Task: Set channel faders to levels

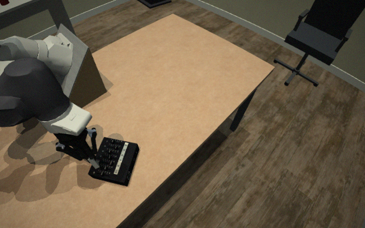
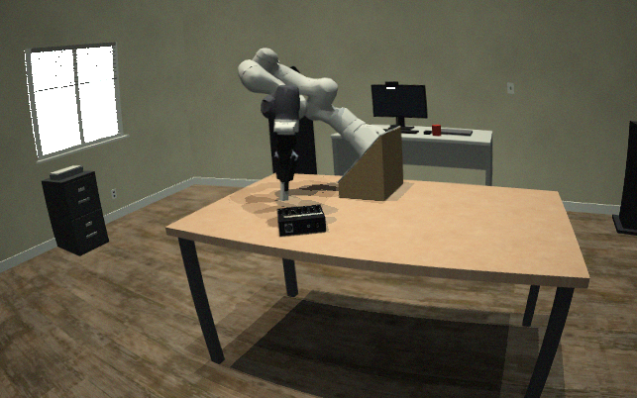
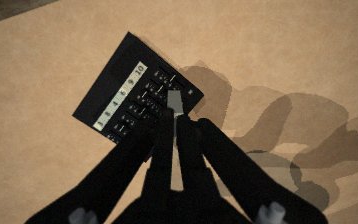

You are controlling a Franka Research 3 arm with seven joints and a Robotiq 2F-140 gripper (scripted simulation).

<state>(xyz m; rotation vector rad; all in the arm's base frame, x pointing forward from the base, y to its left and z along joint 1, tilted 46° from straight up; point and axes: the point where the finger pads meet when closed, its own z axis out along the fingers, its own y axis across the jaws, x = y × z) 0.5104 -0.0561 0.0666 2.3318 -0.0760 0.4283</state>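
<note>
The master fader lies 60 mm below my hand and 30 mm ahead of it.
</note>
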